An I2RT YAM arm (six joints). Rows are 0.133 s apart.
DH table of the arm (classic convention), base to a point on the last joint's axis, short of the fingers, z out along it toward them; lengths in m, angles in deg. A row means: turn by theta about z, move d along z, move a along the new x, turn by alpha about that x. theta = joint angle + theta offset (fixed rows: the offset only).
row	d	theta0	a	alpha
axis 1	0.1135	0	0.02	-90
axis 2	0	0	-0.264	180
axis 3	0	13.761	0.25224	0
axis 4	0	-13.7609	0.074	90
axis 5	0	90	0	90
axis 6	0.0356	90	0	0
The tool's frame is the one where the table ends.
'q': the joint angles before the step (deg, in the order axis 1, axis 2, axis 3, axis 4, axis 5, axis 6). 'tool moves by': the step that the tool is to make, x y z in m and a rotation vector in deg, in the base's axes. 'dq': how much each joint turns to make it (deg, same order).
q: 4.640 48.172 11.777 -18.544 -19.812 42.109
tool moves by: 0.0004 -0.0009 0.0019 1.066 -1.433 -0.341
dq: -0.607 -1.003 -0.254 0.887 -0.930 0.366
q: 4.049 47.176 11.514 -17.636 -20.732 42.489
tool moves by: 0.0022 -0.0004 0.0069 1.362 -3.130 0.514
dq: -0.601 -1.650 0.348 1.152 -1.597 -0.172
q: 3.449 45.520 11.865 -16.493 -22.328 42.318
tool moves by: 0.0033 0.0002 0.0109 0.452 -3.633 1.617
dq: -0.335 -1.463 1.315 0.320 -1.473 -1.416
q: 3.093 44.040 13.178 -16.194 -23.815 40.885
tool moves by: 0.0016 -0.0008 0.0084 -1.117 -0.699 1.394
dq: -0.438 -0.250 2.004 -2.560 -0.400 -2.328
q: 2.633 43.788 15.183 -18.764 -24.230 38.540
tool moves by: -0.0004 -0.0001 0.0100 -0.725 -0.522 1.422
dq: -0.146 -1.013 2.170 -3.450 -0.508 -1.825
